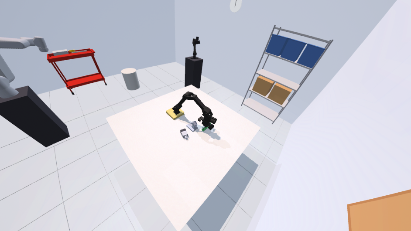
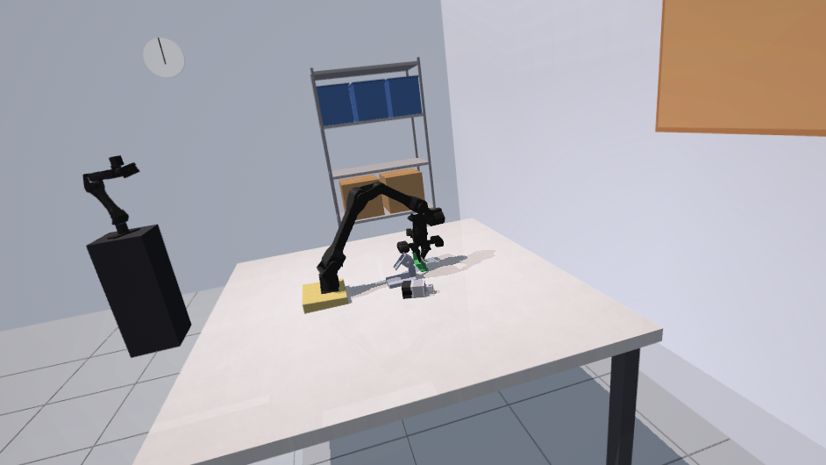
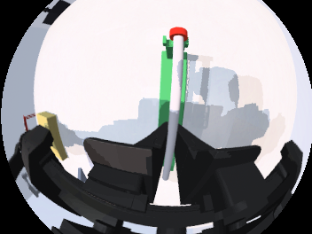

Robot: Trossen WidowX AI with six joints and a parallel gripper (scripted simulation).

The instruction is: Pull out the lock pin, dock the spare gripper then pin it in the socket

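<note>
Now: gripper tip 20 mm to the right of the green cradle. Round my gripper tip: grey mount (90 mm behind, 100 mm to the right, 30 mm above); then spare gripper (80 mm behind, 230 mm to the right).
</note>
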